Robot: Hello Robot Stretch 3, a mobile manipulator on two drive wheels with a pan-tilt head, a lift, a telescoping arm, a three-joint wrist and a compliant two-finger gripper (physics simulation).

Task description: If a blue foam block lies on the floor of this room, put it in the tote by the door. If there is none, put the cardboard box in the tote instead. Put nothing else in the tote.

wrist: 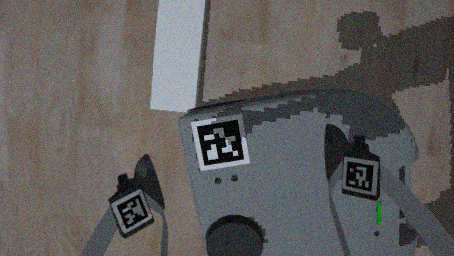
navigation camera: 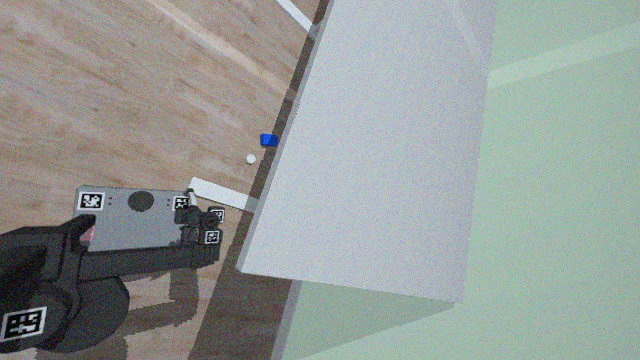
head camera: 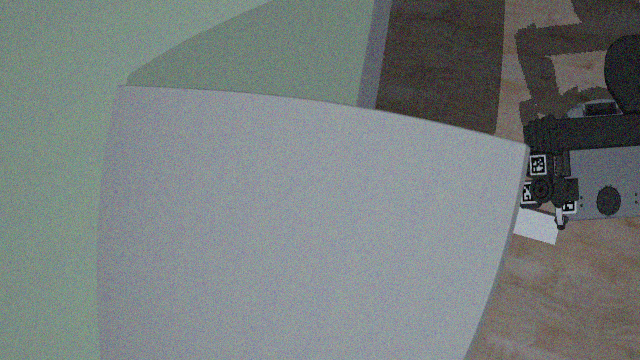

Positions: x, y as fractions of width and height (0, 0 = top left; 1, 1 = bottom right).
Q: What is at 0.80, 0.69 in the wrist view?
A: The gripper.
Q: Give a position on a pale green wall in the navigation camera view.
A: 0.85, 0.73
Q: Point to the gripper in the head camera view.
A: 0.88, 0.54
